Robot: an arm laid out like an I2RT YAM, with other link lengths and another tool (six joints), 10 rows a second.
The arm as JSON. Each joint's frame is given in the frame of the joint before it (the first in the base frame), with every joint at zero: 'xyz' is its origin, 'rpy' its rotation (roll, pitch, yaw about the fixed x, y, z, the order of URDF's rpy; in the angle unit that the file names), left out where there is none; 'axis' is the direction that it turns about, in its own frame. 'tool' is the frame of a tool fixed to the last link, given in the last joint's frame.
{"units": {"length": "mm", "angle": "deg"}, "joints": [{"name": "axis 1", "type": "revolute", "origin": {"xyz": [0.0, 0.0, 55.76]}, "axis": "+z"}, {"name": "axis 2", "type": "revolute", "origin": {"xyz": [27.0, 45.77, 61.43]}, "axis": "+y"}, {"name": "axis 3", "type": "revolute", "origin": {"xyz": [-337.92, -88.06, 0.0]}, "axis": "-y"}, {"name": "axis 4", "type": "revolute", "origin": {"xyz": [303.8, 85.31, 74.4]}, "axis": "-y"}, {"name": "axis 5", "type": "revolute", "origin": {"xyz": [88.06, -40.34, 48.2]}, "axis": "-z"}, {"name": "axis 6", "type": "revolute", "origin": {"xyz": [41.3, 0.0, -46.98]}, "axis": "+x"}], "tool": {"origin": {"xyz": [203.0, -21.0, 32.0], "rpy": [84.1, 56.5, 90.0]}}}
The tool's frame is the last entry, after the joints.
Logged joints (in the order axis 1, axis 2, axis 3, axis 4, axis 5, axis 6), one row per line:
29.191 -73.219 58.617 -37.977 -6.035 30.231
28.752 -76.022 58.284 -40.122 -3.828 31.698
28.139 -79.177 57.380 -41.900 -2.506 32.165
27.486 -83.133 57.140 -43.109 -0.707 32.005
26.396 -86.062 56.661 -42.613 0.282 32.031
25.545 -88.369 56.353 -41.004 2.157 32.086
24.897 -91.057 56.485 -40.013 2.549 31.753
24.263 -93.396 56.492 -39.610 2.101 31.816
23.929 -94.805 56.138 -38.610 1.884 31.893
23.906 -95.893 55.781 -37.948 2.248 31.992
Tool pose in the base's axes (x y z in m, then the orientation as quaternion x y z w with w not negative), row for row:
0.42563 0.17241 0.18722 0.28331 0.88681 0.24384 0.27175
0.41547 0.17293 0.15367 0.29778 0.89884 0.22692 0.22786
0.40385 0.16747 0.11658 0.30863 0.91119 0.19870 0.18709
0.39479 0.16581 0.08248 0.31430 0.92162 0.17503 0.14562
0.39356 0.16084 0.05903 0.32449 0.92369 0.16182 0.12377
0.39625 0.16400 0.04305 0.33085 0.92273 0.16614 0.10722
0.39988 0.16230 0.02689 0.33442 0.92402 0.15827 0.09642
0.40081 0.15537 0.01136 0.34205 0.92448 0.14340 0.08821
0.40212 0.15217 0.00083 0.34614 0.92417 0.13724 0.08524
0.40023 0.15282 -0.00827 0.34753 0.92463 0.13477 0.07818
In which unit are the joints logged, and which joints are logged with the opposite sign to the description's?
The joints are logged in degrees. Opposite sign: axis 2, axis 5.
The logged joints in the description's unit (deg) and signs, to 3 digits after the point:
29.191 73.219 58.617 -37.977 6.035 30.231
28.752 76.022 58.284 -40.122 3.828 31.698
28.139 79.177 57.380 -41.900 2.506 32.165
27.486 83.133 57.140 -43.109 0.707 32.005
26.396 86.062 56.661 -42.613 -0.282 32.031
25.545 88.369 56.353 -41.004 -2.157 32.086
24.897 91.057 56.485 -40.013 -2.549 31.753
24.263 93.396 56.492 -39.610 -2.101 31.816
23.929 94.805 56.138 -38.610 -1.884 31.893
23.906 95.893 55.781 -37.948 -2.248 31.992

